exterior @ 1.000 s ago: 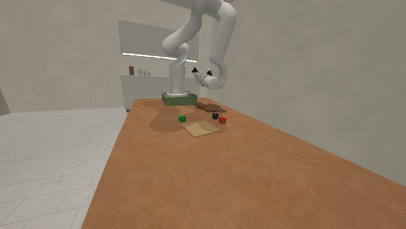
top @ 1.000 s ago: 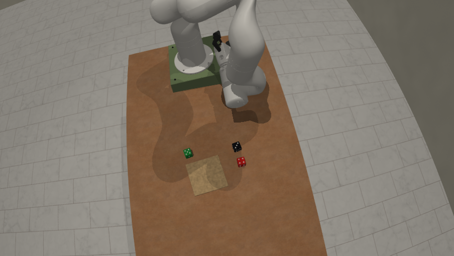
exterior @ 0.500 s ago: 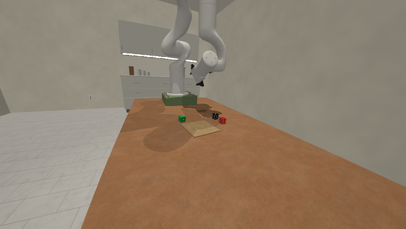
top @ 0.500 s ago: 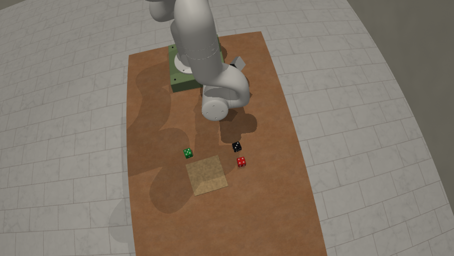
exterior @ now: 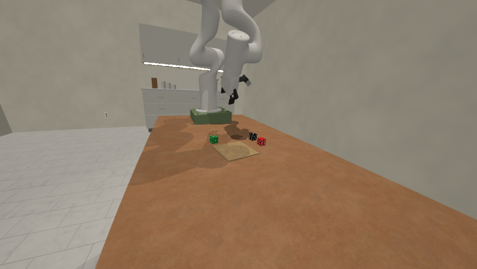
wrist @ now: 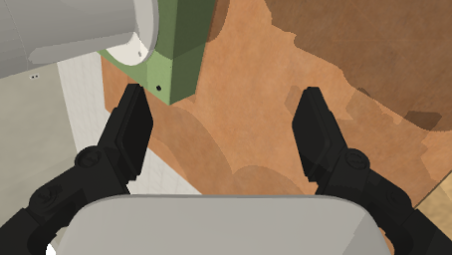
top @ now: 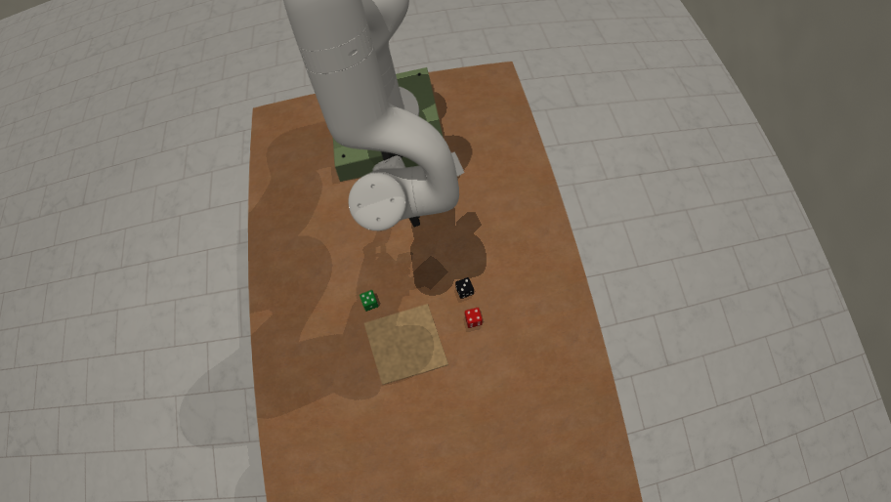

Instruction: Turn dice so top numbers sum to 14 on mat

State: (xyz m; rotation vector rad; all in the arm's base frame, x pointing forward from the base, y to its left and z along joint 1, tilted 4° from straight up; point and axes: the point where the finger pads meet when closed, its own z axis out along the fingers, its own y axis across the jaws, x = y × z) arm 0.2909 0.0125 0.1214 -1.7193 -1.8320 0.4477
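The black die is 180 mm below my hand, 180 mm ahead of it and 70 mm to the left of it. Round my hand: green die: 180 mm below, 150 mm ahead, 130 mm to the right; tan square mat: 260 mm ahead, 190 mm below, 80 mm to the right; red die: 240 mm ahead, 180 mm below, 70 mm to the left.
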